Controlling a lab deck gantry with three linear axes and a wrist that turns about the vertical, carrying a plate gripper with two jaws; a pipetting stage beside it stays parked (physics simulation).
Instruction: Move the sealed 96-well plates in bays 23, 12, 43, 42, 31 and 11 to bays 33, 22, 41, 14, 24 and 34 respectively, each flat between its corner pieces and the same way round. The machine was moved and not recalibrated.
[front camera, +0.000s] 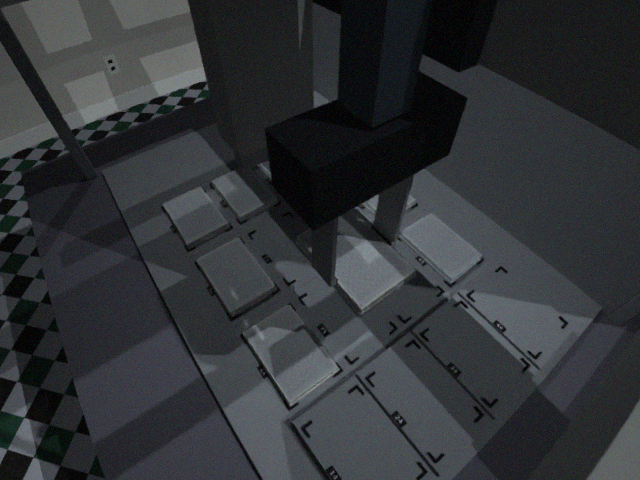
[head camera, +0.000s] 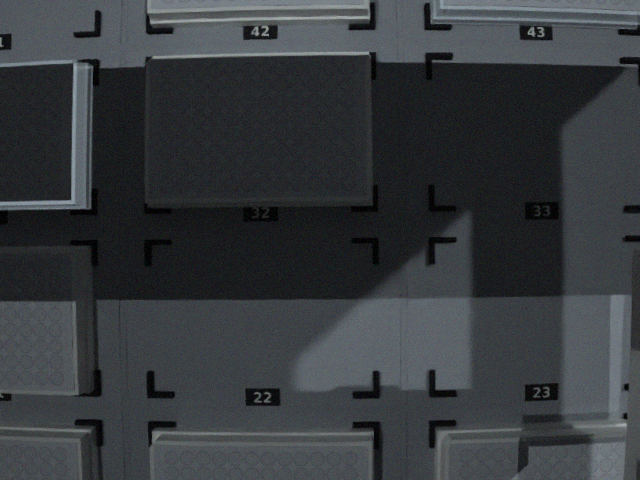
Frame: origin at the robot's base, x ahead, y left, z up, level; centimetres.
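Seen in the pictures: gripper, fingertip midpoint: (front camera: 354, 255); robot's base, origin of the base link: (front camera: 165, 208).
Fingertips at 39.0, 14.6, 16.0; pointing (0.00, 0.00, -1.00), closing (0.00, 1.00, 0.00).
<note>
Offsets run from my fingertips to a thing's top centre, as dx, dy, dz. "*": to the spot under its first point.
My gripper (front camera: 363, 261) is shut on a sealed plate @[-0.1, +0.0, +0.7] (front camera: 366, 291), held flat by its long sides, raised near bay 33. Bays 33 @[* -2.7, +10.7, -16.0] (head camera: 496, 134) and 23 @[* -2.9, -1.4, -16.0] (head camera: 496, 341) show no plate seated. The bay 12 plate @[-16.5, -10.6, -14.6] (front camera: 235, 279) (head camera: 263, 462), bay 11 plate @[-32.9, -10.6, -14.6] (front camera: 195, 214) (head camera: 36, 459), bay 43 plate @[-0.1, +21.5, -14.6] (front camera: 442, 246) (head camera: 537, 6) and bay 31 plate @[* -29.0, +10.7, -14.6] (head camera: 36, 134) sit in their bays. The bay 42 plate @[* -16.4, +17.6, -14.6] (head camera: 258, 7) shows in part. Bays 22 @[* -19.1, -1.2, -16.0] (head camera: 217, 341), 14 (front camera: 356, 423), 24 (front camera: 413, 382) and 34 @[* +15.0, +10.2, -14.6] (front camera: 465, 346) hold no plate. Bay 41 shows in part, its label cut off.
Other plates sit in bay 13 @[* +0.3, -10.5, -14.6] (front camera: 291, 351) (head camera: 480, 465), bay 21 @[* -32.0, -1.7, -14.6] (front camera: 237, 195) (head camera: 36, 335) and bay 32 @[* -16.4, +10.7, -14.6] (head camera: 258, 129). The parked pipetting stage (front camera: 258, 77) stands behind the gripper. A grey edge cuts into the right of the head view; what it belongs to is unclear.
</note>
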